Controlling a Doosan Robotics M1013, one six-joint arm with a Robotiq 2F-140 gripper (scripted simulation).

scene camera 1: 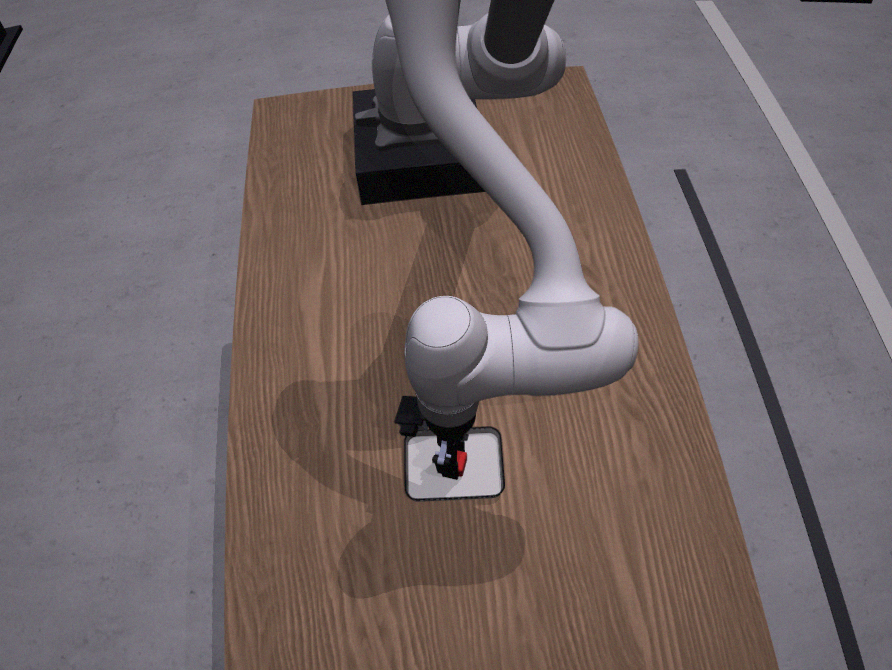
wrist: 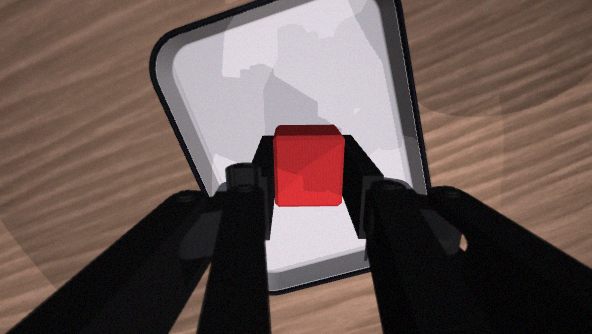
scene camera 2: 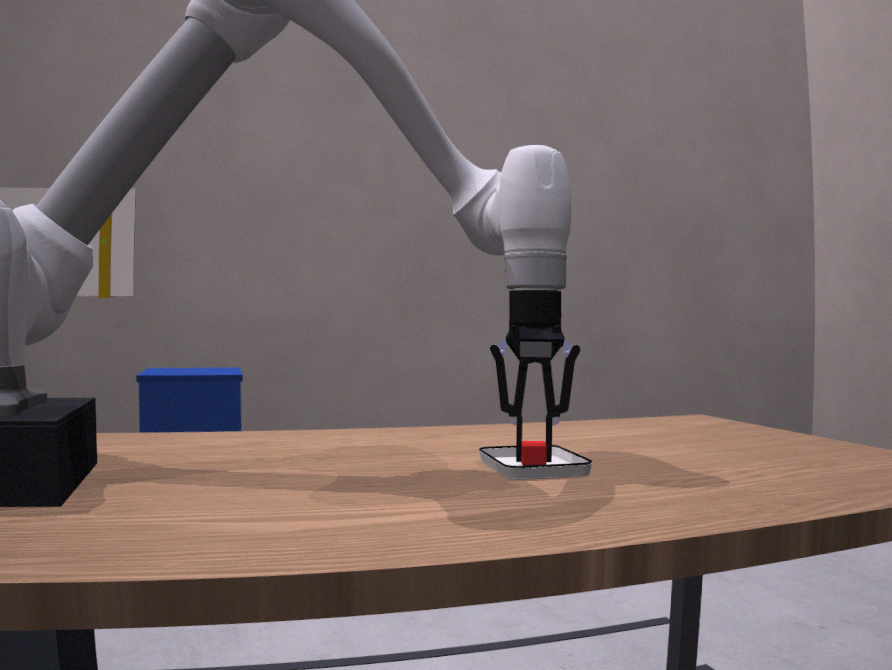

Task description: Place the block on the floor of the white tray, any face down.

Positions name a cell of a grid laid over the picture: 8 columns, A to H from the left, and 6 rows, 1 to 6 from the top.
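Scene camera 1 shows a white tray (scene camera 1: E5) and the gripper (scene camera 1: E5). In scene camera 2 the gripper (scene camera 2: E5) appears again, as does the tray (scene camera 2: F5). The wrist view takes in a red block (wrist: E3) together with the gripper (wrist: E3) and the tray (wrist: D2).
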